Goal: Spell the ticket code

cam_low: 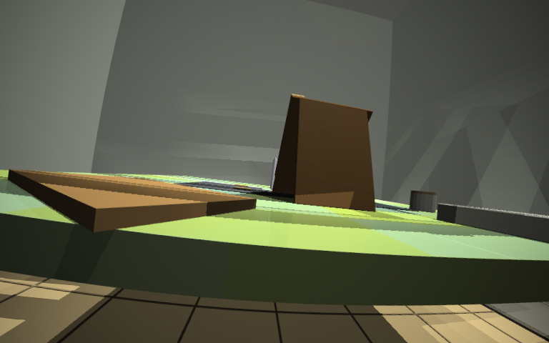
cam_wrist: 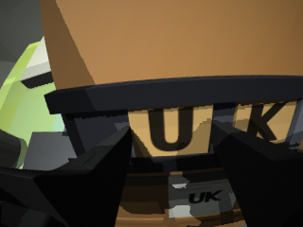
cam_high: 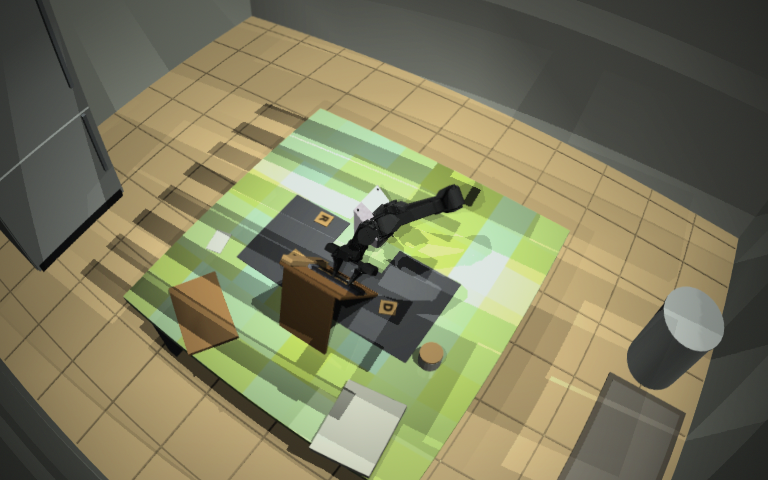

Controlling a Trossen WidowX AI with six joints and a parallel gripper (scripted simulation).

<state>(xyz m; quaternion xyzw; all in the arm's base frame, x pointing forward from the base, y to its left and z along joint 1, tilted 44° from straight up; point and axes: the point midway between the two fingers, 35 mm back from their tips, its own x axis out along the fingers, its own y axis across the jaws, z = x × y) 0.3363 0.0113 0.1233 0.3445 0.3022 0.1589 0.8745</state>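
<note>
Right now my gripper tip is 8 cm above the white ticket, 5 cm past it and 4 cm to the left of it. Round my gripper tip: dark mat: 16 cm below, 16 cm behind, 8 cm to the right; then flat wooden slab: 38 cm to the right, 36 cm ahead, 15 cm below; then card: 57 cm to the right, 16 cm below, 9 cm ahead.
</note>
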